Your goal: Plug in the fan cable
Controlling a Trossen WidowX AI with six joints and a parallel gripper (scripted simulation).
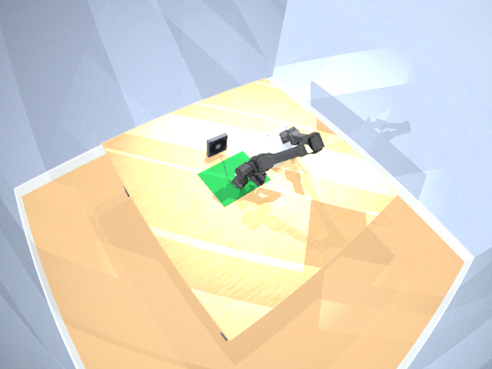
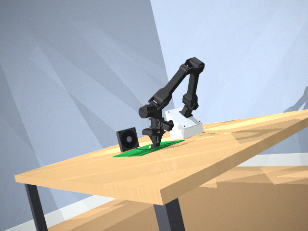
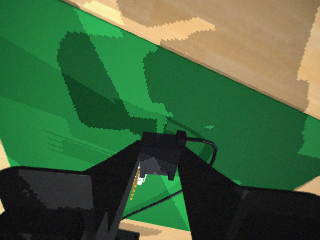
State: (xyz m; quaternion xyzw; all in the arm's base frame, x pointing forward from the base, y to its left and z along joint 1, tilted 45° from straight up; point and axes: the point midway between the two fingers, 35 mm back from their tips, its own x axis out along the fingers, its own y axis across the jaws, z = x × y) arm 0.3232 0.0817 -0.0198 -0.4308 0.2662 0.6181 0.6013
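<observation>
The white four-pin header is 5 cm to the right of my gripper tip, 1 cm below it and 1 cm behind it. Round my gripper tip: black fan (24 cm to the right, 5 cm above, 2 cm behind); green board (5 cm to the right, 2 cm below, 1 cm ahead); dark fan plug (1 cm to the right).
</observation>
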